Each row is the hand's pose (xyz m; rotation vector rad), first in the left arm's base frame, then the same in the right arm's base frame.
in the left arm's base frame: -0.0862 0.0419 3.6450 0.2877 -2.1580 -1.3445
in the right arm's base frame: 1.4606 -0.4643 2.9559 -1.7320 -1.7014 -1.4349
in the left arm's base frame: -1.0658 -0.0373 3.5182 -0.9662 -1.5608 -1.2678
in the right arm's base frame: 1.2892 0.4700 3.2382 -2.4658 -0.3212 -1.3081
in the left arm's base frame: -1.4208 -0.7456 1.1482 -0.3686 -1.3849 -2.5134
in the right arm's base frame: -0.6351 1.2848 1.8678 1.7693 0.7832 1.6206
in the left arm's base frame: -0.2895 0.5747 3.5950 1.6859 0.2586 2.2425
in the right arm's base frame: 1.8667 -0.1418 2.7136 1.6390 -0.4174 0.6121
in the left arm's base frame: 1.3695 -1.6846 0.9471 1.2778 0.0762 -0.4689
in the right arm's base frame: -1.4260 -1.4838 1.2218 0.7595 -0.2748 -2.0302
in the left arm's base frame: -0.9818 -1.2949 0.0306 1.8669 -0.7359 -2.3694
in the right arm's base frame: -1.6993 1.0530 1.1213 -0.1032 1.5680 1.9000
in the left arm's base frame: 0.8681 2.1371 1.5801 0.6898 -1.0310 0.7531
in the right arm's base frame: 2.0759 -0.3347 -0.0721 -0.0419 -0.5435 -0.5661
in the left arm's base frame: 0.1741 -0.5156 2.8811 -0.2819 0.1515 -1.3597
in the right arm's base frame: 0.5810 -0.6260 2.5531 -0.9128 0.9299 -2.5752
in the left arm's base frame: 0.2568 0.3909 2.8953 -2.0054 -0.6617 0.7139
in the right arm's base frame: 1.3428 -0.5056 2.0694 -1.6582 1.1394 0.5119
